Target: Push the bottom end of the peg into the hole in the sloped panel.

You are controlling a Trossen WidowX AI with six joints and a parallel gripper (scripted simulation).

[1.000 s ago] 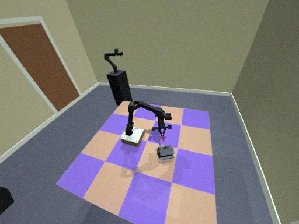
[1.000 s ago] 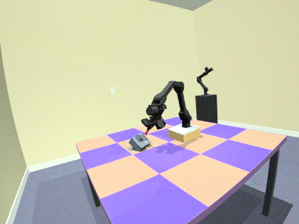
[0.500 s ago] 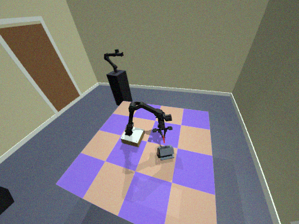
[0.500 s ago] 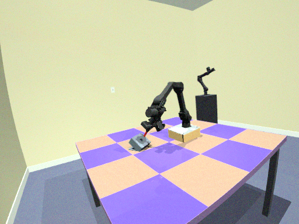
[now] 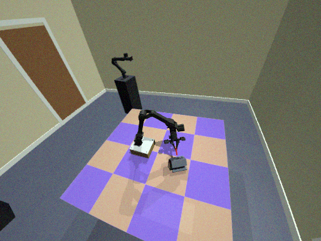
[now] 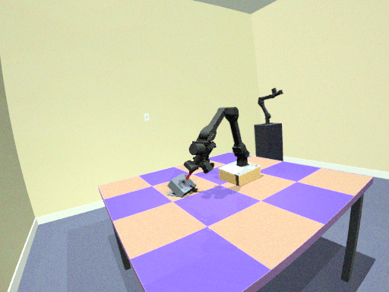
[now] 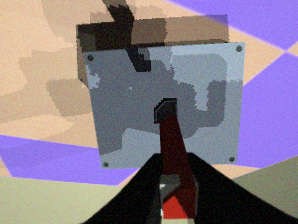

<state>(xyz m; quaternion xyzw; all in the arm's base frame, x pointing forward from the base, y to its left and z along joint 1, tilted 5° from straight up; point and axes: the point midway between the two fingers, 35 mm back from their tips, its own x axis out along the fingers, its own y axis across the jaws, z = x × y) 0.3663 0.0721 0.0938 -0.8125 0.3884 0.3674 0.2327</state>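
Now: gripper tip 80 mm above the grey sloped panel, 60 mm to the left of it and 40 mm short of it. The rest, counted from my gripper tip: red peg 10 mm above.
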